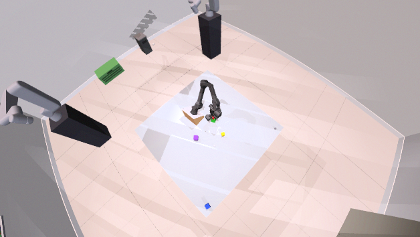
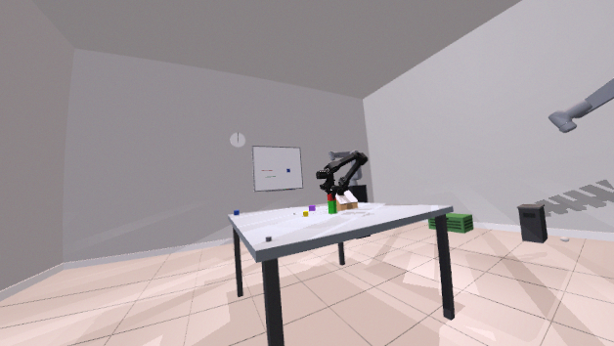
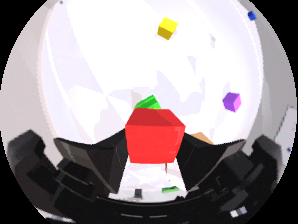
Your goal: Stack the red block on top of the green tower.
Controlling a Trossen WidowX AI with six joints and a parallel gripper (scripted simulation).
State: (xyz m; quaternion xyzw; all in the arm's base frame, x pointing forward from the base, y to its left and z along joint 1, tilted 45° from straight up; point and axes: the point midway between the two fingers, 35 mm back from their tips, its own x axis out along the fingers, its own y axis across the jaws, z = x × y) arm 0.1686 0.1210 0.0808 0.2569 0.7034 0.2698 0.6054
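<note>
Now: the red block 20 mm above my gripper tip. Also, from my gripper tip: purple cube (30 mm ahead, 290 mm to the right, 80 mm below); yellow cube (200 mm ahead, 40 mm to the right, 80 mm below); small dark object (580 mm ahead, 460 mm to the left, 90 mm below).
</note>
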